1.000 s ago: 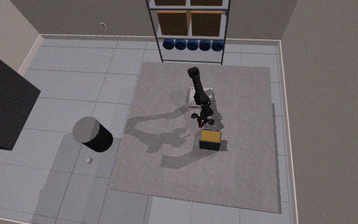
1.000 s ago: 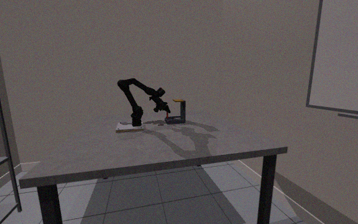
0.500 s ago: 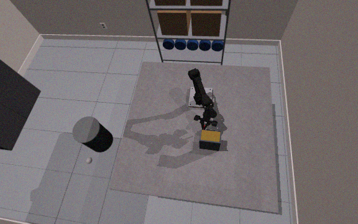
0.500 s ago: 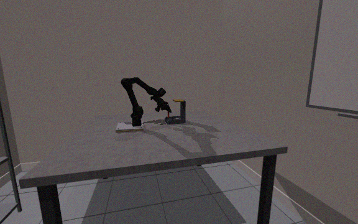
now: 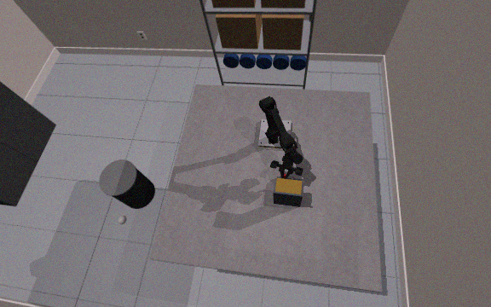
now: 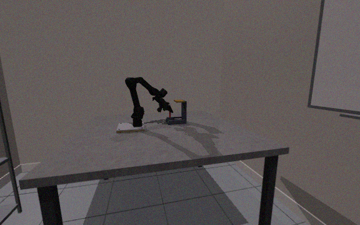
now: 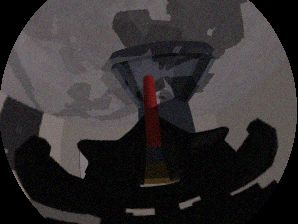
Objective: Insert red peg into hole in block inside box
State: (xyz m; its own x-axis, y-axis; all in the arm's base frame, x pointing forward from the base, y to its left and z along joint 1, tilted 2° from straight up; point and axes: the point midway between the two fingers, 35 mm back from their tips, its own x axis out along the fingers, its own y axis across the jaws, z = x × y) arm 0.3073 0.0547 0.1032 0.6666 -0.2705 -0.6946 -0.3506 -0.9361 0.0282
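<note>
Right now the dark back wall is 120 mm ahead of my gripper tip, 10 mm to the left of it and 10 mm above it. Round my gripper tip: red peg (20 mm behind, 10 mm to the left, 10 mm below); yellow roof (70 mm ahead, 20 mm to the left, 100 mm above).
</note>
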